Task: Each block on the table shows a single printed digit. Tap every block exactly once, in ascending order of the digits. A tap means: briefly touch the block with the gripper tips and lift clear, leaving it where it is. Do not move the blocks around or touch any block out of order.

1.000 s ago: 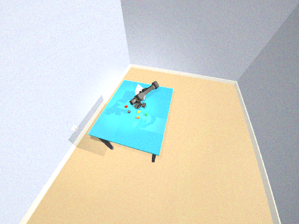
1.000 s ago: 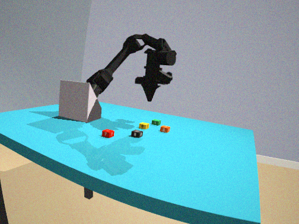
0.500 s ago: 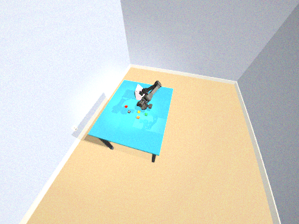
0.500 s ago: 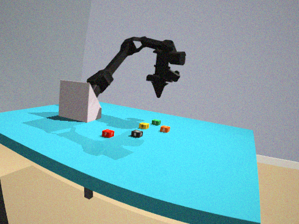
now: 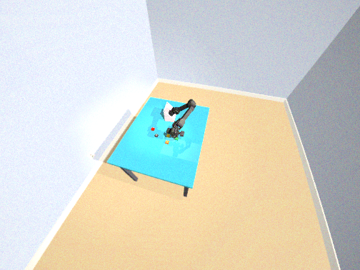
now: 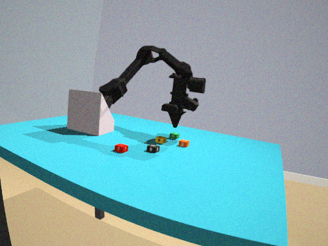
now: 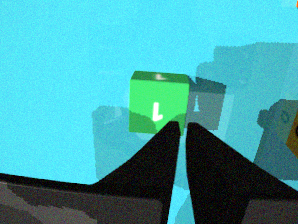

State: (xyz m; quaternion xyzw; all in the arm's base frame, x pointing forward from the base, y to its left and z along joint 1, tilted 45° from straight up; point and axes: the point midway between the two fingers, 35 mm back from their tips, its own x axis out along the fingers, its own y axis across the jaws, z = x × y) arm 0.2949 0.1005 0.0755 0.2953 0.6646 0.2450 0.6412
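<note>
Right now my gripper tip is 4 cm above the green block and 1 cm to the right of it. Also, from my gripper tip: dark grey block: 23 cm to the right, 4 cm below; then yellow block: 10 cm to the right, 4 cm below, 2 cm behind; then orange block: 8 cm to the right, 7 cm ahead, 4 cm below.
</note>
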